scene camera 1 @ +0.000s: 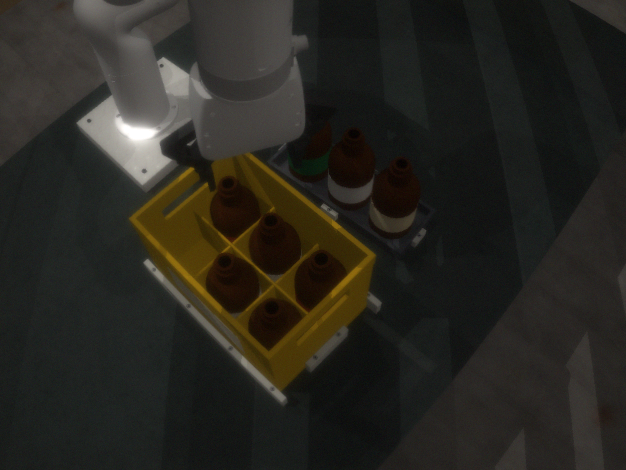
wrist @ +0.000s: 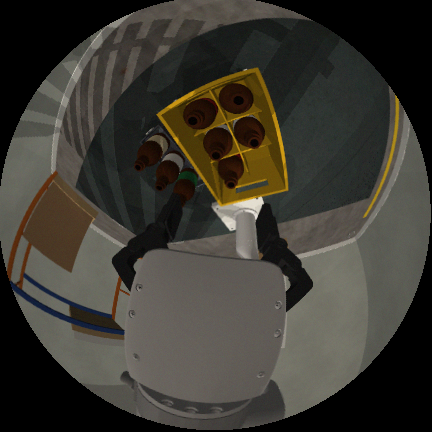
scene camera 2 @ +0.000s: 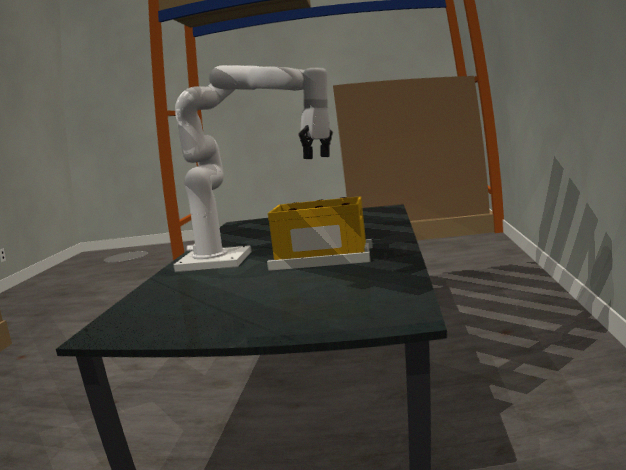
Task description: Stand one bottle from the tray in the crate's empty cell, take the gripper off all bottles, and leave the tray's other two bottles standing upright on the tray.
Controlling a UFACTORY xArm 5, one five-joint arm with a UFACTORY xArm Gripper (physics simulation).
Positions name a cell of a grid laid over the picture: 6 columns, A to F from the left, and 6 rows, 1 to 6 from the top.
Labels:
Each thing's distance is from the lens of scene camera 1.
cream-labelled bottle (scene camera 1: C5): 70 cm
pale rail (scene camera 1: C5): 81 cm
The marked spots on the pale rail and the cream-labelled bottle are 13 cm apart.

